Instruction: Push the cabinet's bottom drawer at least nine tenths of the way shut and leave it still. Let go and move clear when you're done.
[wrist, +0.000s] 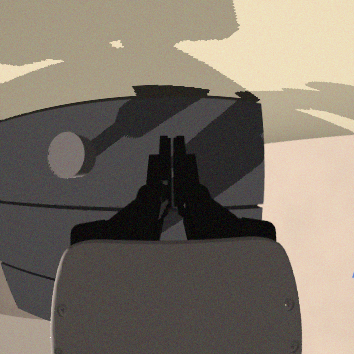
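The dark grey cabinet (30, 230) fills the left and middle of the wrist view. The front panel with a round pale knob (66, 155), next to the beige floor, looks like the bottom drawer (117, 185). A thin dark seam separates it from the neighbouring panel, with a very small step at the right end; any remaining gap in depth is hard to judge. My gripper (171, 151) is shut and empty, its fingertips over the drawer front to the right of the knob. Whether they touch the panel cannot be told. The gripper body hides part of the cabinet.
Beige floor (300, 45) with large shadows lies beyond the drawer's far edge. A pale pink surface (315, 210) extends to the right of the cabinet. A tiny blue piece (353, 274) shows at the right image edge. Shadows fall across the drawer front.
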